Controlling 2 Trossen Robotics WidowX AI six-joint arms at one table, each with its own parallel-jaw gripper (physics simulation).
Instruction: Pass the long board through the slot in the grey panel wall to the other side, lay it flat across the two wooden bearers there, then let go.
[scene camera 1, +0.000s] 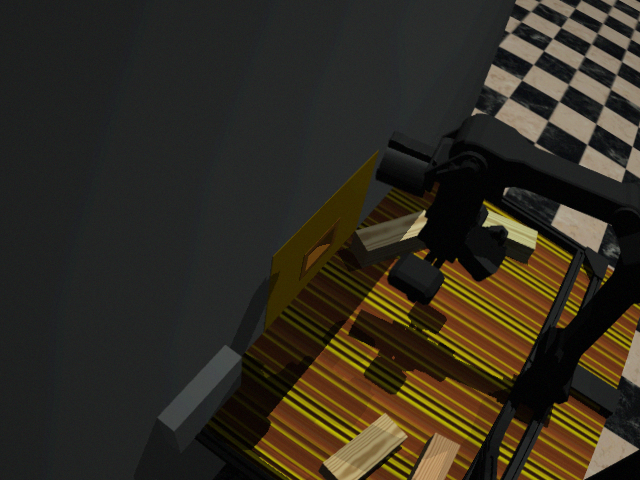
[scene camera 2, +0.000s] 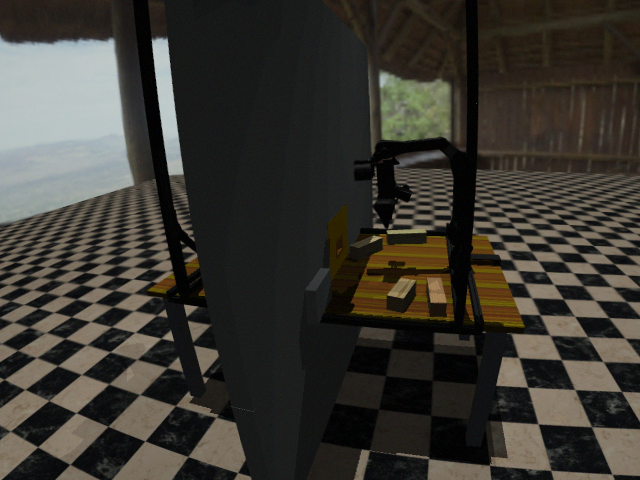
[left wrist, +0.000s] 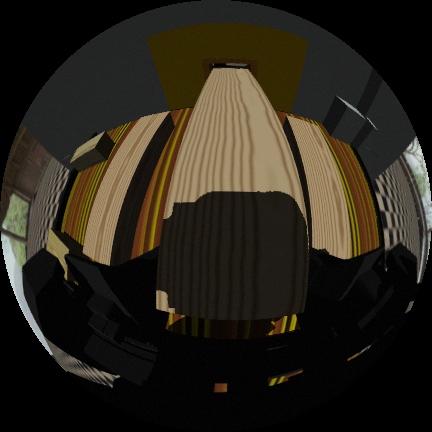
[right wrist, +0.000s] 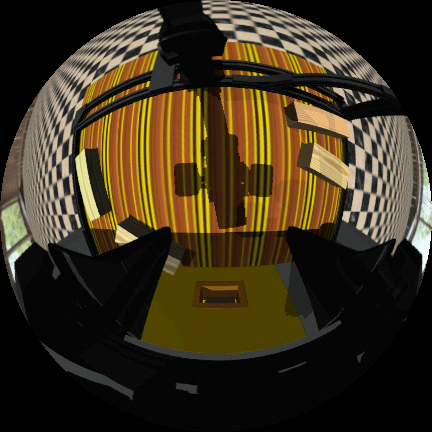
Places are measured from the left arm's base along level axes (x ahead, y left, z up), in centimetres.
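Where they show: left gripper, fingertip midpoint: (left wrist: 230, 239); right gripper, fingertip midpoint: (scene camera 2: 388, 224) (right wrist: 230, 232); right arm's base, origin of the base link: (scene camera 1: 535, 392) (left wrist: 219, 65) (right wrist: 197, 70).
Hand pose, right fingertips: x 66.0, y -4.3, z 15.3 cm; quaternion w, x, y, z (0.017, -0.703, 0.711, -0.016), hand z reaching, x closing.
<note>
Each offset is from my right fingertips to the top centre of the thing. "spot": to the spot under its first point.
The long board {dx -38.1, dy +0.9, dz -7.6 cm} (left wrist: 230, 145) runs lengthwise from my left gripper (left wrist: 230, 239) toward the slot {spot: dx -22.9, dy +4.9, dz -6.9 cm} (left wrist: 206, 65) (right wrist: 196, 295) in the left wrist view. Its near part is shadowed. My left gripper is shut on the board. Two light wooden bearers {dx -42.4, dy +15.4, dz -13.4 cm} (left wrist: 115, 185) {dx -44.0, dy -10.3, dz -13.4 cm} (left wrist: 321, 185) lie on the table on either side of it; the board's height above them is unclear. In the right wrist view the slot shows a dark opening with no board sticking out. My right gripper (right wrist: 230, 232) (scene camera 1: 449, 266) (scene camera 2: 386, 223) is open and empty, above the table on the other side of the wall.
The grey panel wall (scene camera 1: 155, 155) (scene camera 2: 268, 155) divides the table, with a yellow panel {spot: dx -17.6, dy +9.7, dz -2.4 cm} (scene camera 1: 356, 191) (right wrist: 170, 320) around the slot. Several loose wood blocks, including one near the wall (scene camera 1: 387, 237) and a pair {dx +6.5, dy -21.5, dz -12.5 cm} (scene camera 1: 364, 449) {spot: dx +15.8, dy -16.4, dz -12.8 cm} (scene camera 1: 436, 457), lie on the right arm's side. A grey block {spot: dx -16.1, dy -29.9, dz -7.2 cm} (scene camera 1: 201, 387) sticks out at the wall.
</note>
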